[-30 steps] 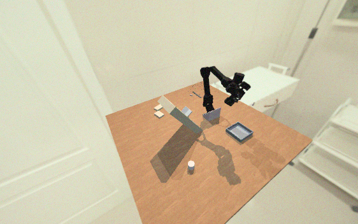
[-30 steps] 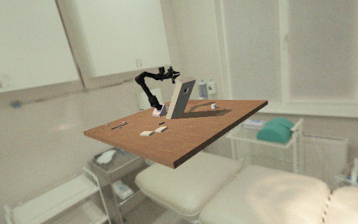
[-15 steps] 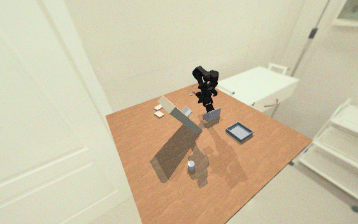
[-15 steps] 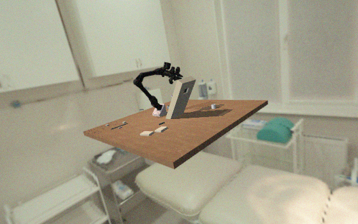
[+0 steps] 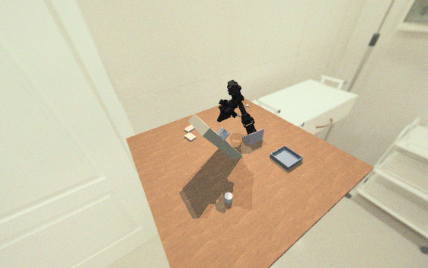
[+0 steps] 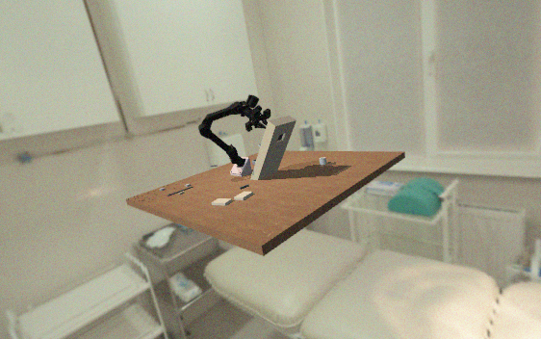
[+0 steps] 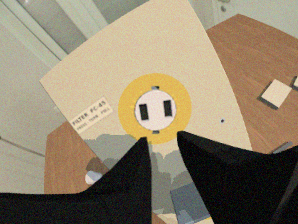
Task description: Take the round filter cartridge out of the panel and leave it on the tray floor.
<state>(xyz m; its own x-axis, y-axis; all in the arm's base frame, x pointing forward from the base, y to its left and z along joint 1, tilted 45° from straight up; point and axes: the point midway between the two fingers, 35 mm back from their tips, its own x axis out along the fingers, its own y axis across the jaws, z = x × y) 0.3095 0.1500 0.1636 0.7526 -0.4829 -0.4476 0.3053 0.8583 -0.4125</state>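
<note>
My gripper tip is 6 cm short of the round grey filter cartridge, 1 cm to the left of it and 4 cm above it. The rest, counted from my gripper tip: tray (36 cm behind, 30 cm to the left, 30 cm below).
</note>
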